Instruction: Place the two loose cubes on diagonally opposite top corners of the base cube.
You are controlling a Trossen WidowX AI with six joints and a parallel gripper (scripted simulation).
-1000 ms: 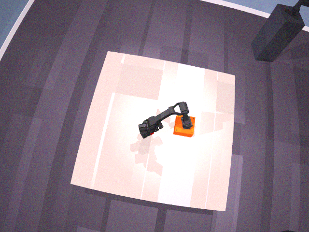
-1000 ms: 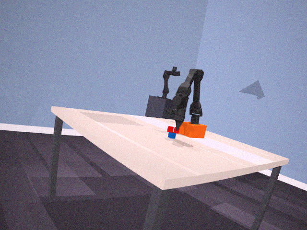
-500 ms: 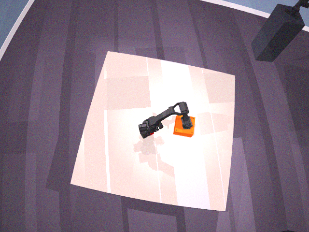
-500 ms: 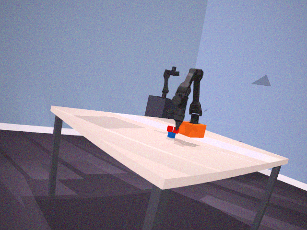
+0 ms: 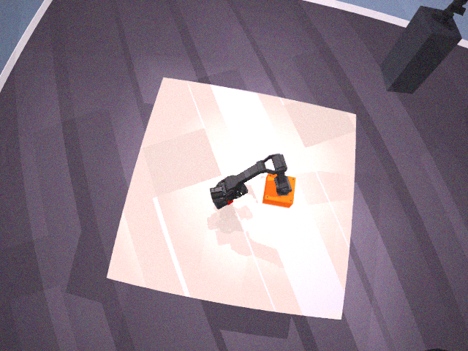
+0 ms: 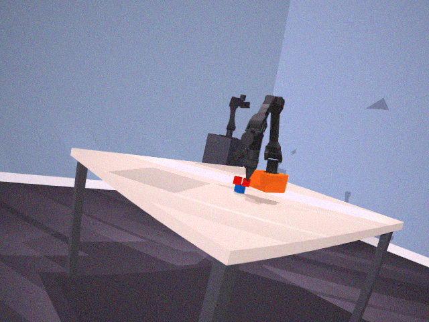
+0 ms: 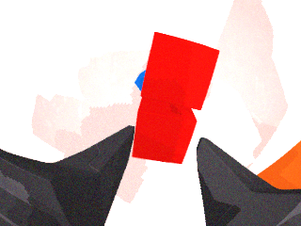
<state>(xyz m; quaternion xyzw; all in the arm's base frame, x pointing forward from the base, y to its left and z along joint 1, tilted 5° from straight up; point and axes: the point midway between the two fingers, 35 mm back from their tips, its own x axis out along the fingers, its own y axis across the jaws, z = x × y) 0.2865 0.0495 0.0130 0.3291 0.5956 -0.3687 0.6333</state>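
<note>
Right now my gripper tip is 4 cm above the blue cube, 2 cm to the left of it and 1 cm short of it.
</note>
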